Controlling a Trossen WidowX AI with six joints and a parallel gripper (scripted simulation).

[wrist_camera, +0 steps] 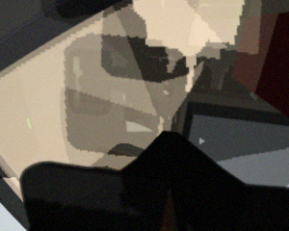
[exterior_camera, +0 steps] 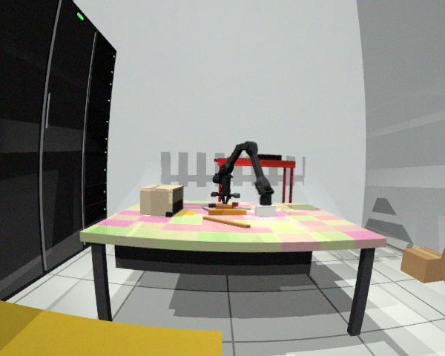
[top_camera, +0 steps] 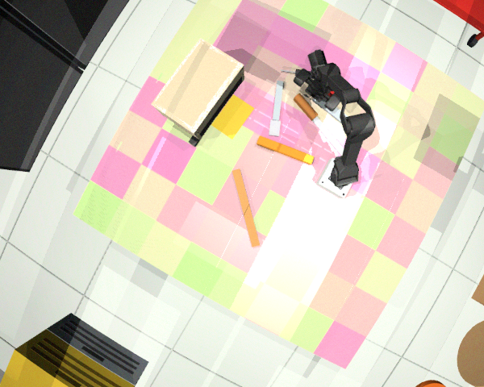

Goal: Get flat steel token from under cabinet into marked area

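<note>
Right now the red cube is 60 mm behind my gripper tip, 50 mm to the right of it and 10 mm above it. From my gripper tip the other things lie so: dark screwdriver 110 mm ahead, 30 mm to the right, 10 mm above; grey bar 90 mm behind, 10 mm to the right; grey tool 60 mm ahead, 150 mm to the left.
</note>
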